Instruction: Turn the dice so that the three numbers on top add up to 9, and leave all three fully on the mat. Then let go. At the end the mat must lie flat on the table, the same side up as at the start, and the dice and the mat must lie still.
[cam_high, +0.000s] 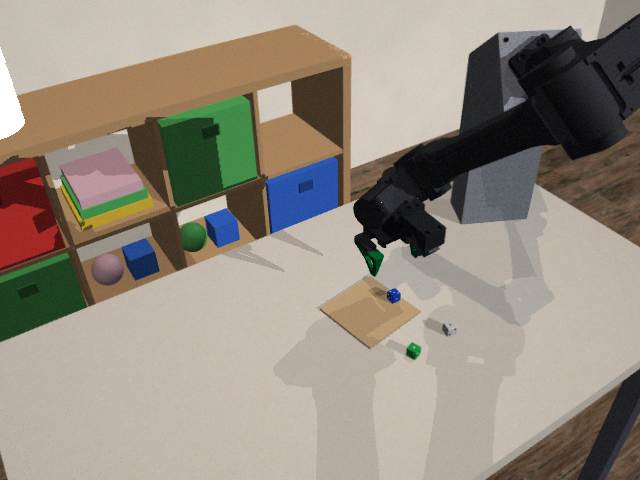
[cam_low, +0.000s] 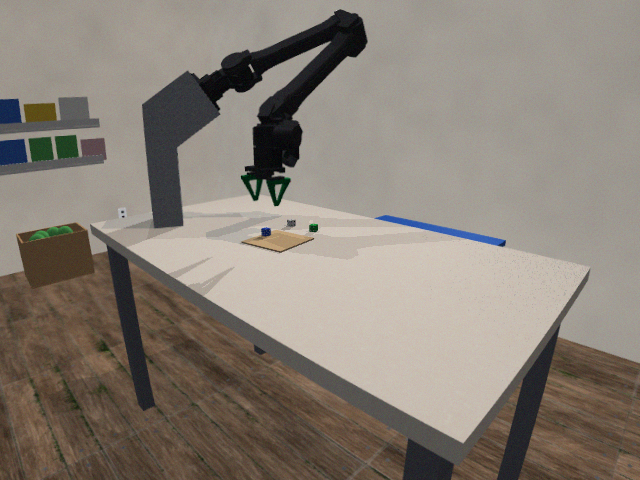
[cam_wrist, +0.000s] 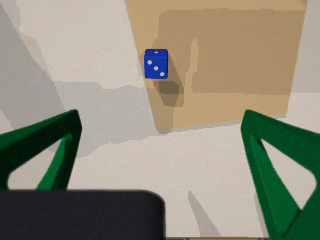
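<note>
My gripper is now 4 cm short of the green die, 14 cm to the right of it and 9 cm above it. The rest, counted from my hand: tan mat: 5 cm ahead, 10 cm below; then blue die: 9 cm below; then white die: 5 cm behind, 12 cm to the left, 9 cm below.
</note>
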